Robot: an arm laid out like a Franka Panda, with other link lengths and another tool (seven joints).
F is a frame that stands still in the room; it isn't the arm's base.
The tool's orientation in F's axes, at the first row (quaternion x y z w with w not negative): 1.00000, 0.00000, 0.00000, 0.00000
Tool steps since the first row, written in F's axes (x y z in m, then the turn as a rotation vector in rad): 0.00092, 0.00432, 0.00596, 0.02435, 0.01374, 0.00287; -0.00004, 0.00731, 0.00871, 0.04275, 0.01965, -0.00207; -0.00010, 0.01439, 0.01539, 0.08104, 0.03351, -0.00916; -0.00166, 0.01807, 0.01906, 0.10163, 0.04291, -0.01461
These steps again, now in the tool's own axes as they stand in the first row. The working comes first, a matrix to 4 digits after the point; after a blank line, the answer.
The tool's axes in the first row as the columns of a matrix, in F's axes (used below as rounded here):
1.0000, 0.0000, 0.0000
0.0000, -1.0000, 0.0000
0.0000, 0.0000, -1.0000

0.00092, -0.00432, -0.00596, 0.02435, -0.01374, -0.00287; -0.00004, -0.00731, -0.00871, 0.04275, -0.01965, 0.00207; -0.00010, -0.01439, -0.01539, 0.08104, -0.03351, 0.00916; -0.00166, -0.01807, -0.01906, 0.10163, -0.04291, 0.01461
